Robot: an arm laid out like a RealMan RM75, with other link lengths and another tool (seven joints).
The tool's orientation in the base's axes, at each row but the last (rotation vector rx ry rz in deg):
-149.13 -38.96 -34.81
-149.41 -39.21 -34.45
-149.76 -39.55 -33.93
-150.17 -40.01 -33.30
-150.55 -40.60 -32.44
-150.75 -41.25 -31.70
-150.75 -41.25 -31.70
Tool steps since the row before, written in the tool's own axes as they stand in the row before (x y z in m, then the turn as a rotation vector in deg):
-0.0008 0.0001 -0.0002 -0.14 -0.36 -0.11
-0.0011 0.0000 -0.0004 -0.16 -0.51 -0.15
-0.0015 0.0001 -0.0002 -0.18 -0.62 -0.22
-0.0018 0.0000 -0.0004 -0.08 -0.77 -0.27
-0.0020 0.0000 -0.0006 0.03 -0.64 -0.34
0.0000 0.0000 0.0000 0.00 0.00 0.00
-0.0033 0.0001 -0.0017 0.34 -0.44 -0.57
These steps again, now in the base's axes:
-0.0006 -0.0005 -0.0003 -0.34 0.19 0.11
-0.0010 -0.0006 -0.0002 -0.44 0.29 0.17
-0.0012 -0.0007 -0.0006 -0.54 0.34 0.25
-0.0015 -0.0009 -0.0005 -0.55 0.47 0.37
-0.0018 -0.0010 -0.0004 -0.42 0.38 0.45
0.0000 0.0000 0.0000 0.00 0.00 0.00
-0.0030 -0.0021 -0.0001 -0.12 0.25 0.75

